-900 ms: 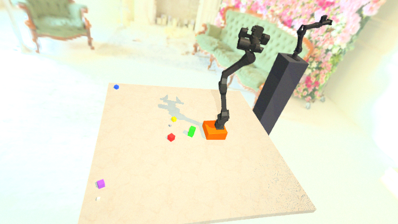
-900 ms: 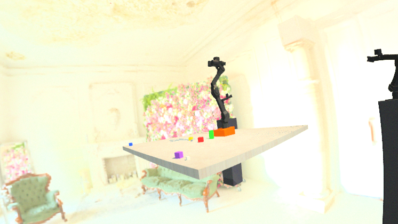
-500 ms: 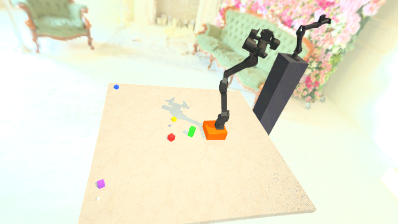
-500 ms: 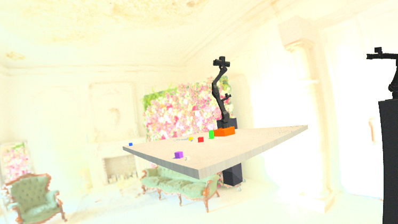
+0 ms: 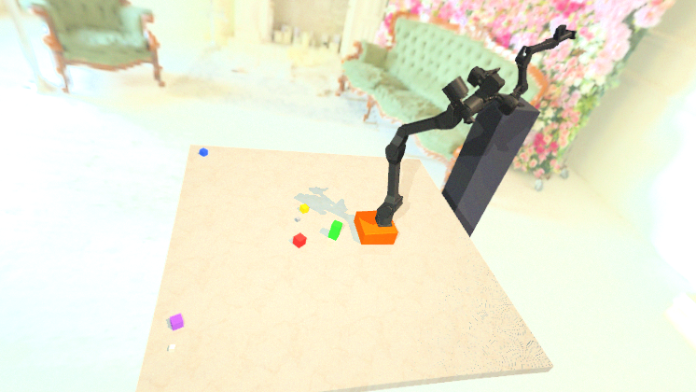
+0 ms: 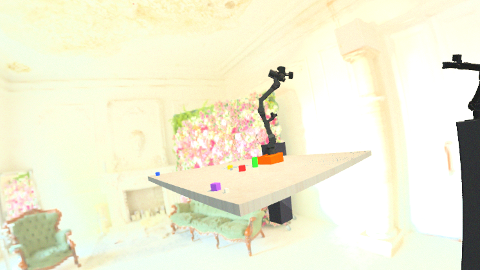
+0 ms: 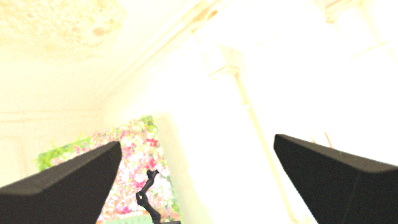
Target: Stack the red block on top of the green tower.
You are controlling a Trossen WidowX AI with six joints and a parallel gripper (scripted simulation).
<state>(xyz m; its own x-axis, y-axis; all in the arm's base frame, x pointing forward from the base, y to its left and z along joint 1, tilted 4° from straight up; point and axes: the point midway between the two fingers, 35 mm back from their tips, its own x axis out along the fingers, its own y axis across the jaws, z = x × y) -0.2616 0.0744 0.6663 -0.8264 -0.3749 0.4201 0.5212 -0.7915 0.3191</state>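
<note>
Right now my gripper tip is 610 mm short of the red block, 20 mm to the right of it and 750 mm above it. From my gripper tip the other things lie so: yellow block (570 mm ahead, 190 mm to the right, 760 mm below); then purple block (1010 mm ahead, 360 mm to the left, 750 mm below); then small white cube (1010 mm ahead, 440 mm to the left, 760 mm below).
</note>
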